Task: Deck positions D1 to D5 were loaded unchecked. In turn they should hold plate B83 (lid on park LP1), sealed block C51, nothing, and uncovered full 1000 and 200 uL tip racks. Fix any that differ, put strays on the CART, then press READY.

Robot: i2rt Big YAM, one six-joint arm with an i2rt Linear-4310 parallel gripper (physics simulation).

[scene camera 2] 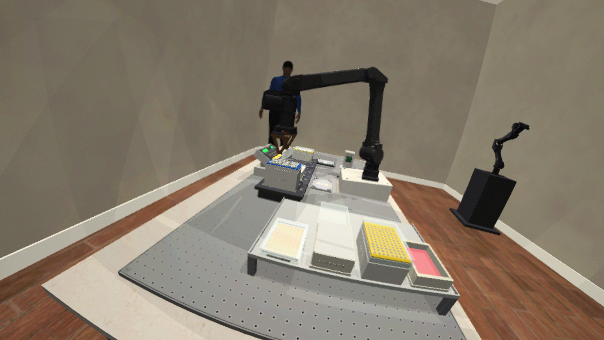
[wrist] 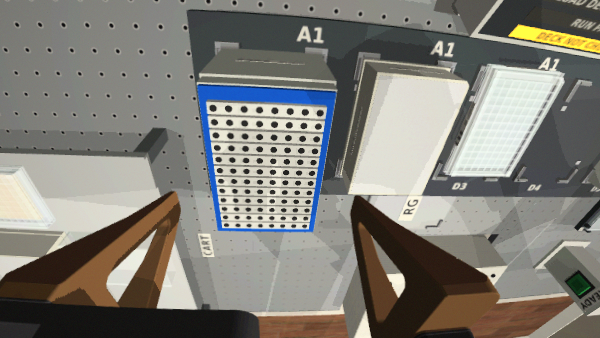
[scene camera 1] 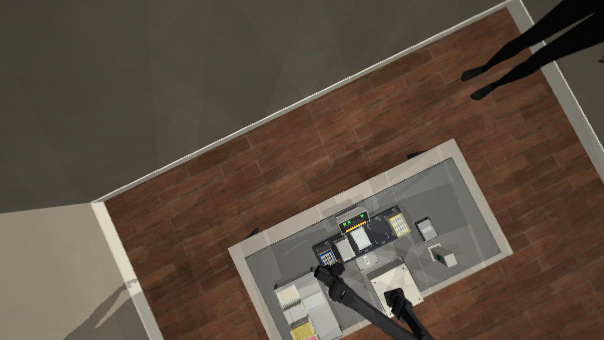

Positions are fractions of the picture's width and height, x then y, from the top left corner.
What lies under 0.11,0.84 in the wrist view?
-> The gripper.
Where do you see a clear well plate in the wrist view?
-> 0.85,0.31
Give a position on an READY button box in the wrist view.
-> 0.96,0.84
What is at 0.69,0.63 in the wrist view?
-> An RG pad.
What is the gripper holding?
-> Nothing.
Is the gripper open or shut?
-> Open.
